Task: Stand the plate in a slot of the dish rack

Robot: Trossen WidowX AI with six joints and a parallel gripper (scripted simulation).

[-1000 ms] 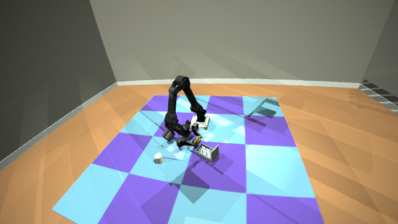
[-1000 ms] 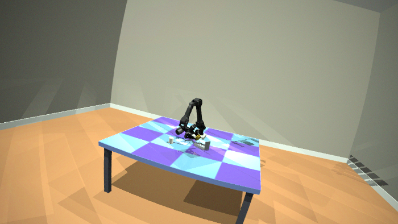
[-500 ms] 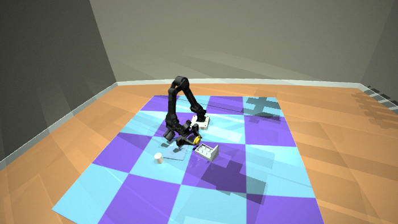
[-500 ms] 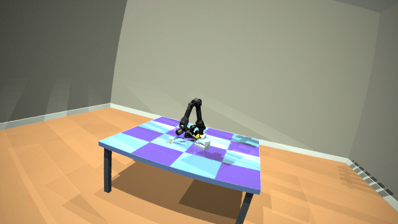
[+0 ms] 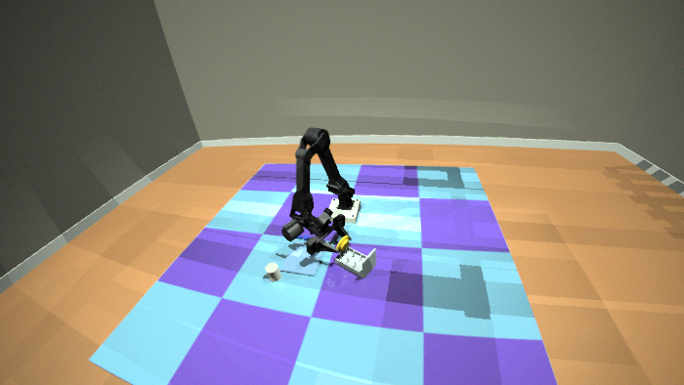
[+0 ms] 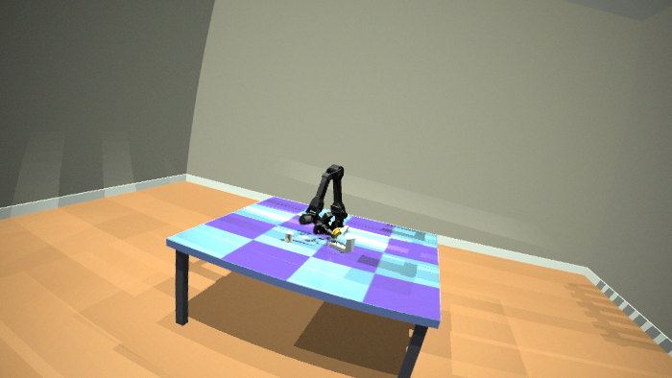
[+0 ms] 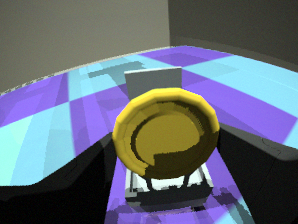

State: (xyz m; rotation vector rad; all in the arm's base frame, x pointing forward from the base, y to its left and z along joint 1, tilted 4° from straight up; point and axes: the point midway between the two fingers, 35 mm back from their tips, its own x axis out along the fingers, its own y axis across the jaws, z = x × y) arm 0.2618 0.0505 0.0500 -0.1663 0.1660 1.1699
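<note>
The grey dish rack lies 40 mm to the left of my gripper tip, 40 mm below it and 20 mm ahead of it. Round my gripper tip: yellow plate 10 mm to the right; blue spoon 210 mm to the right, 70 mm behind, 60 mm below; white cup 220 mm to the right, 140 mm ahead, 40 mm below.
</note>
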